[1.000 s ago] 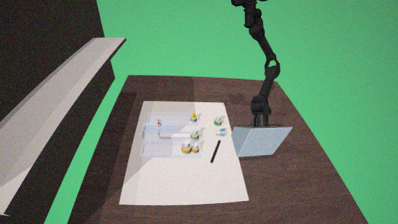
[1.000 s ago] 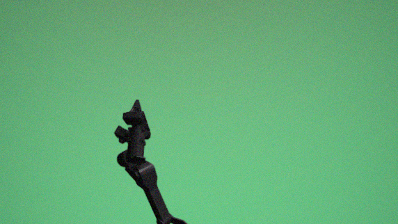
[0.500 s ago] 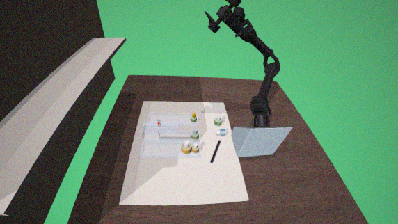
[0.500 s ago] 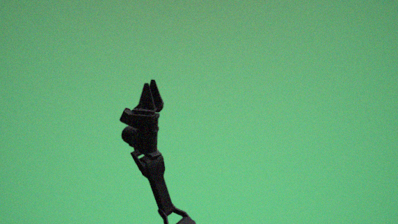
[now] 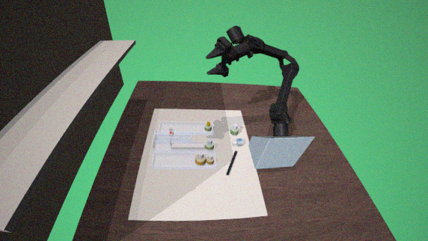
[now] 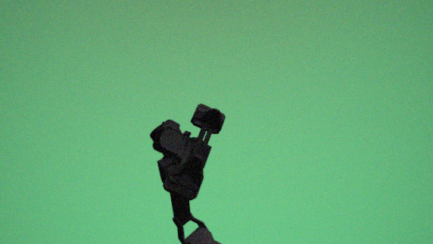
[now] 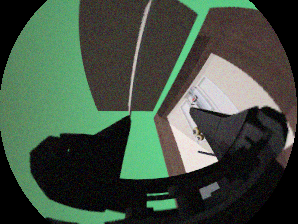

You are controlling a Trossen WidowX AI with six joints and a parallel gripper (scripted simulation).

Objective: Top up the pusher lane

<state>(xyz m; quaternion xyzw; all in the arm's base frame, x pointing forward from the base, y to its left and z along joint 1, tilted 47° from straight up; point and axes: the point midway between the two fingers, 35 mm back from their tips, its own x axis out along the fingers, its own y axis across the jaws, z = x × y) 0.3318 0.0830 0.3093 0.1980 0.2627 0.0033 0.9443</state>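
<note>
The black stick is 370 mm below my gripper tip, 220 mm to the left of it and 130 mm behind it. From my gripper tip the other things lie so: lane rack (360 mm below, 120 mm ahead, 110 mm to the left); then red mark (310 mm below, 160 mm ahead, 90 mm to the left).
</note>
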